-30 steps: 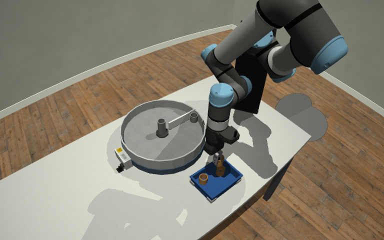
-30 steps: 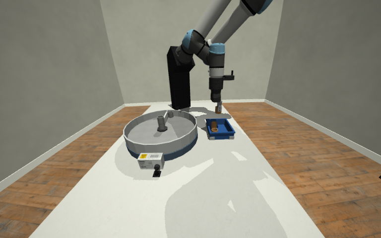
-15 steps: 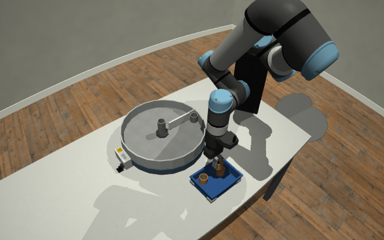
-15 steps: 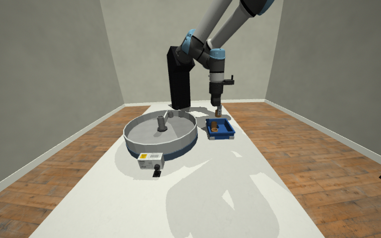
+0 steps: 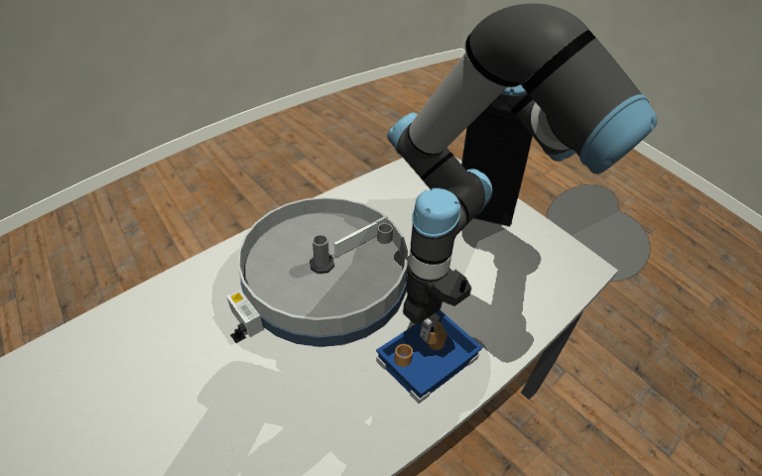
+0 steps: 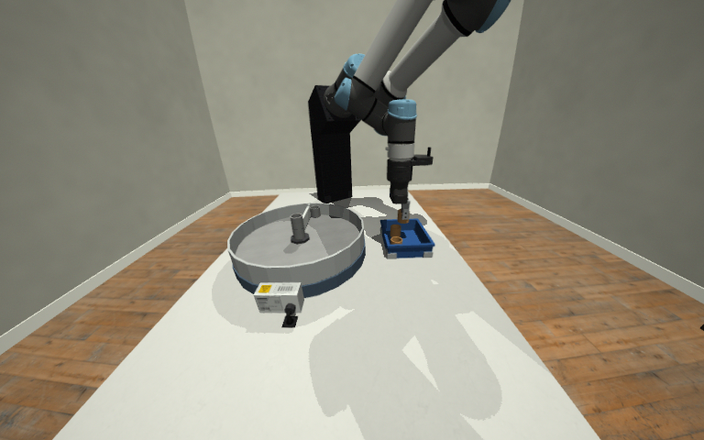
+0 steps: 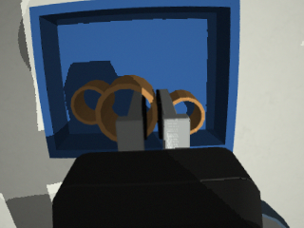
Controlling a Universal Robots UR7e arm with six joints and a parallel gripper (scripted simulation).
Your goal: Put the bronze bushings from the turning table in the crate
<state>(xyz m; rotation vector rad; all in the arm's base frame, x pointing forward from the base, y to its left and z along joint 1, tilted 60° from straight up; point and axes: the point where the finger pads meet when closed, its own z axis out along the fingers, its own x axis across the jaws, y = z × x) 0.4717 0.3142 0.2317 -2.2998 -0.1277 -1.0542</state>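
The blue crate is 10 mm behind my hand and 100 mm below it. Also, from my hand: round turning table (170 mm ahead, 300 mm to the right, 70 mm below).
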